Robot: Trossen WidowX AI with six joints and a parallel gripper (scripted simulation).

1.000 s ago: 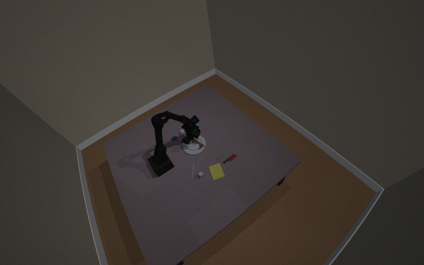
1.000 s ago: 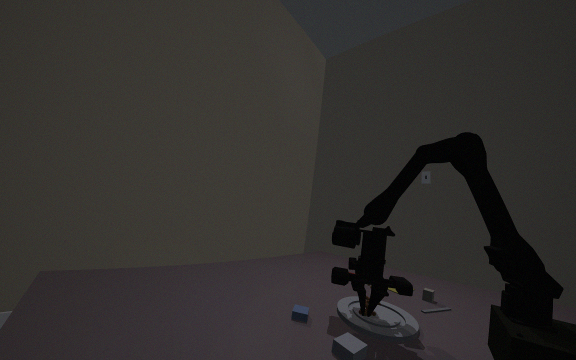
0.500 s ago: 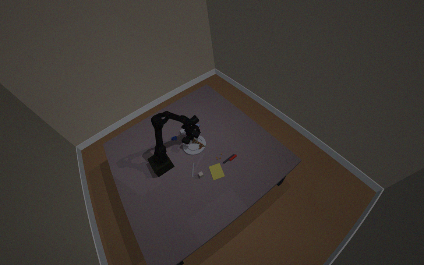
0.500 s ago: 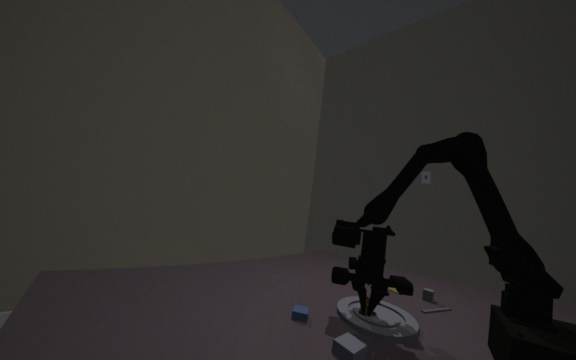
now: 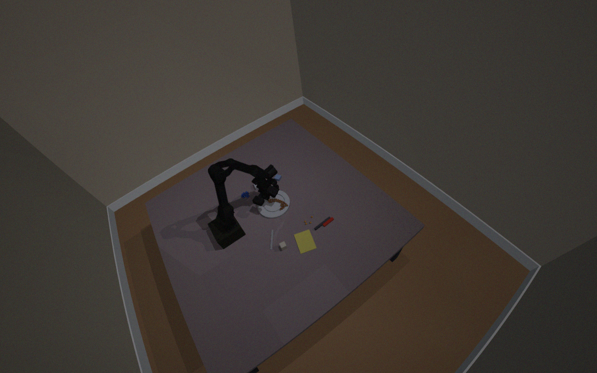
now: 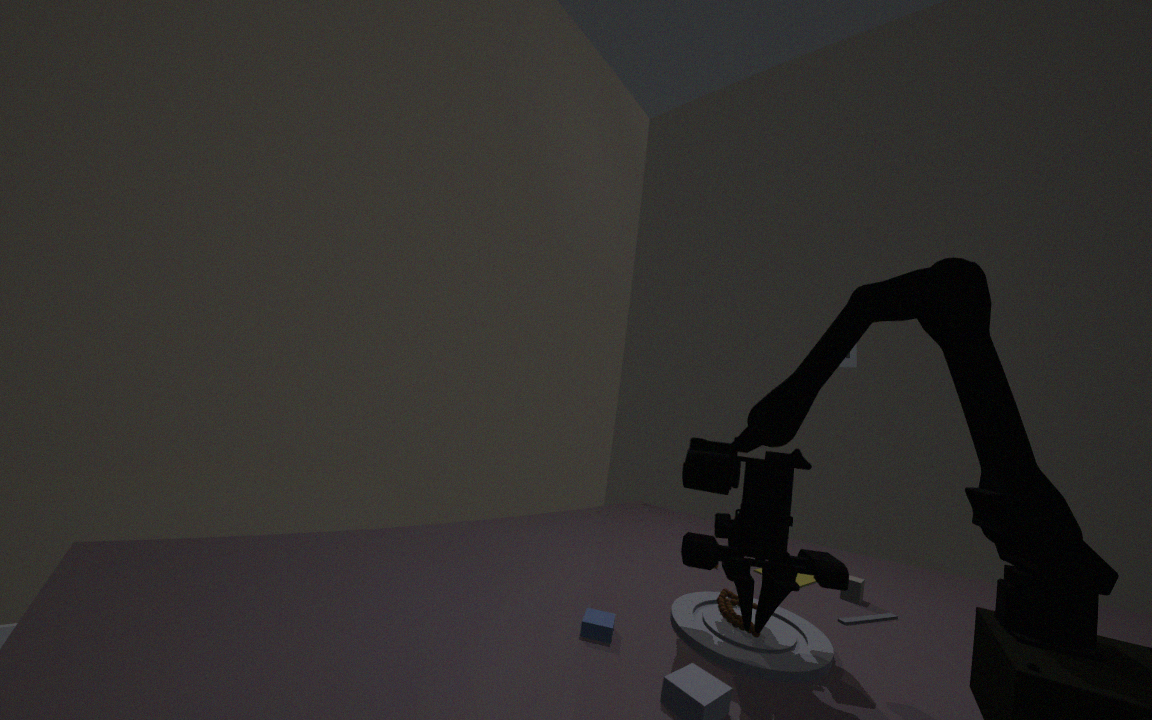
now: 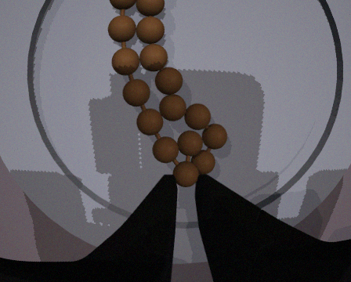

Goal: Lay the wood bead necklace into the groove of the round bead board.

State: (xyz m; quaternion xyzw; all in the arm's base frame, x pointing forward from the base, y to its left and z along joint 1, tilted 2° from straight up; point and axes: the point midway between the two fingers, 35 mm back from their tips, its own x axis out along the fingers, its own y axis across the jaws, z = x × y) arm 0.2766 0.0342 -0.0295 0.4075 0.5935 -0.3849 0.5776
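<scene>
The round bead board is 4 cm to the right of my gripper tip, 1 cm below it and 1 cm ahead of it. Also, from my gripper tip: grey block: 15 cm to the left, 2 cm ahead, 1 cm below; then blue block: 15 cm ahead, 10 cm to the left, 1 cm below; then thin stick: 22 cm to the right, 14 cm behind, 2 cm below.
</scene>
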